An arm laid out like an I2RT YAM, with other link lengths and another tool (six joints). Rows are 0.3 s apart.
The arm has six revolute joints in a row. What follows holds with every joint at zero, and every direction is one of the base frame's. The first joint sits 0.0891 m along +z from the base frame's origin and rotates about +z. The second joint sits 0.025 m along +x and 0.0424 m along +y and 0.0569 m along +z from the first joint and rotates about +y. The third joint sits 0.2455 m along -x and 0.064 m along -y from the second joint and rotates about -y. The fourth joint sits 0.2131 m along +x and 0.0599 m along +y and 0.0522 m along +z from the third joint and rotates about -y. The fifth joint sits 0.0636 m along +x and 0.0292 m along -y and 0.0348 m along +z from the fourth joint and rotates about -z. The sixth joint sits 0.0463 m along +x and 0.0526 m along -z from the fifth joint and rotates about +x. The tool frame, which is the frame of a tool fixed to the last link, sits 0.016 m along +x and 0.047 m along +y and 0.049 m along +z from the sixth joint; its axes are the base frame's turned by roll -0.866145, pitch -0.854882 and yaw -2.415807 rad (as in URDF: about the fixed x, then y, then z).
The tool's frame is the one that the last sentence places.
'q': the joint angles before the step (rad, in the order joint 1, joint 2, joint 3, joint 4, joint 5, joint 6). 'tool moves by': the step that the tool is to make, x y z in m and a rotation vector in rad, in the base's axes. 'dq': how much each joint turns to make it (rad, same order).
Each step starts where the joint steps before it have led.
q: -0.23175 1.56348 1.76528 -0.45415 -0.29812 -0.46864
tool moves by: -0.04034 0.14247 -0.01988 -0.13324 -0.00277 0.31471
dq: 0.46539 -0.06333 -0.10493 0.02520 0.17927 -0.09156
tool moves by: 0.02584 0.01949 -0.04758 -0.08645 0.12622 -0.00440
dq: 0.04540 0.10834 -0.02704 -0.01149 0.06411 -0.03204
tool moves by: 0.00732 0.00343 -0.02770 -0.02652 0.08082 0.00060
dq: 0.00421 0.03624 -0.04695 -0.00187 0.00458 -0.00115
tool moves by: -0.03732 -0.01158 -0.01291 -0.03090 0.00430 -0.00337
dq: -0.00002 -0.16289 -0.20561 0.02898 0.01676 -0.02327
